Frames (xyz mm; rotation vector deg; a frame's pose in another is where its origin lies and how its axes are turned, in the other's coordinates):
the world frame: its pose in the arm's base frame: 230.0 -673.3 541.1 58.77 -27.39 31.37
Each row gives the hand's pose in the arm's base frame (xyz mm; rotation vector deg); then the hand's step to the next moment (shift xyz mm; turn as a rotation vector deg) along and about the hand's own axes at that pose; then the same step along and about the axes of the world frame.
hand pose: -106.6 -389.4 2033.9 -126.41 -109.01 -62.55
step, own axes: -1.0 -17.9 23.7 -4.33 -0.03 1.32
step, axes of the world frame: -16.1 -8.4 -23.5 -2.14 -3.78 1.27
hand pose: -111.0 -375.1 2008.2 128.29 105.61 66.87
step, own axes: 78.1 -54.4 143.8 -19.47 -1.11 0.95
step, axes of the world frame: 2.5 -20.3 -171.2 -10.80 -13.44 9.17
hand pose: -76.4 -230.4 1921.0 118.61 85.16 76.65
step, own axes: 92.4 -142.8 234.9 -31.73 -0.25 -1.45
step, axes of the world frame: 16.4 -94.4 -273.7 -17.40 -19.88 17.64
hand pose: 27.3 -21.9 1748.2 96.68 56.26 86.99
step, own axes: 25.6 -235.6 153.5 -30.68 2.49 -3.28
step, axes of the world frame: 2.6 -159.7 -232.8 -16.77 -17.10 19.61
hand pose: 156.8 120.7 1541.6 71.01 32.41 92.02
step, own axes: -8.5 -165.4 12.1 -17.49 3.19 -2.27
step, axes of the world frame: -8.8 -116.0 -118.5 -9.75 -8.46 12.44
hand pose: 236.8 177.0 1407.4 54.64 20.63 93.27
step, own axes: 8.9 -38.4 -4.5 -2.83 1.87 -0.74
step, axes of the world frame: 5.9 -22.4 -32.2 -2.13 -0.29 2.73
